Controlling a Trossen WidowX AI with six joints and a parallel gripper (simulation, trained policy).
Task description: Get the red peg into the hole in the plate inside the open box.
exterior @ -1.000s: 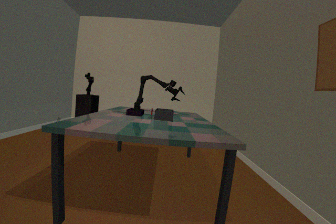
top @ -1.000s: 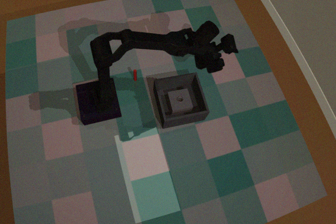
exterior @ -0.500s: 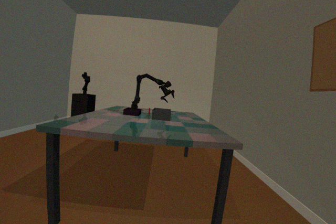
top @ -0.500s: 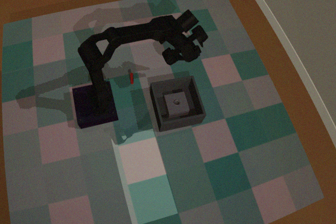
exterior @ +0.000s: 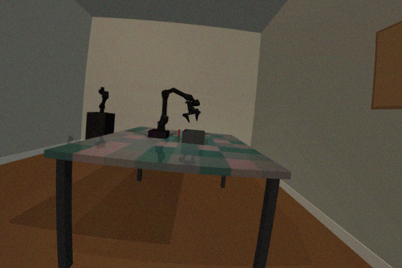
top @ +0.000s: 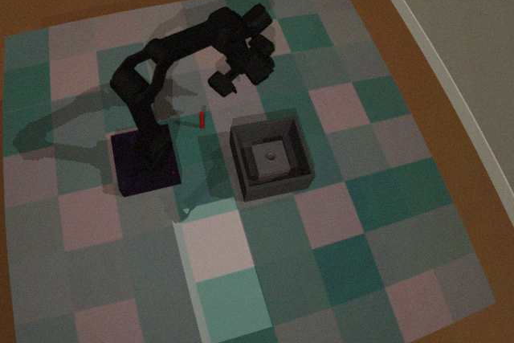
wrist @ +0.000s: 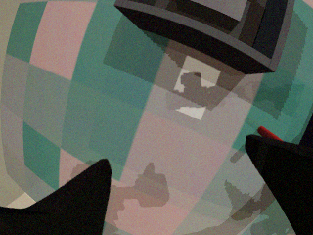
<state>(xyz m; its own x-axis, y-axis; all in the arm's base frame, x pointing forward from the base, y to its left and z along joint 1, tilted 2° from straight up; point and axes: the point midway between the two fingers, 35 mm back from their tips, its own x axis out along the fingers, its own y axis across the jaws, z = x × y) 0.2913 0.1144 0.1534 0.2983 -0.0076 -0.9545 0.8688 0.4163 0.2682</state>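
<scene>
Now: gripper tip 14 cm past the red peg, 1 cm to the left of it and 13 cm above it. From my gripper tip the other things lie so: grey plate 1 cm ahead, 19 cm to the right, 12 cm below; box 1 cm ahead, 19 cm to the right, 14 cm below.
</scene>
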